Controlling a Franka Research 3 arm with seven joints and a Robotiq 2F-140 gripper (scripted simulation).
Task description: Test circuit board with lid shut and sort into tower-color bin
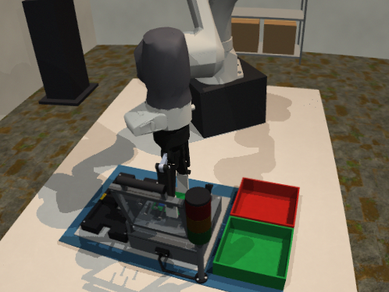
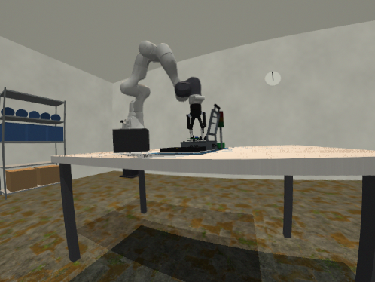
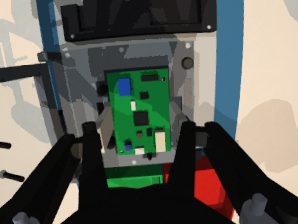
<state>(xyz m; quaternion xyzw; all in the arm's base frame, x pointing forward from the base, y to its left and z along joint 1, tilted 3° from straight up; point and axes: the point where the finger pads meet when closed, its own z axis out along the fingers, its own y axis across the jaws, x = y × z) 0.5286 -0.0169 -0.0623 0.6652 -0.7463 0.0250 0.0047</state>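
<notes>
Right now my hand is 20 mm above the green circuit board. The rest, counted from my hand: green bin (190 mm to the left, 90 mm below, 70 mm ahead); then tester plate (30 mm below, 10 mm to the left, 10 mm ahead); then clear lid (120 mm ahead, 80 mm above, 10 mm to the right).
</notes>
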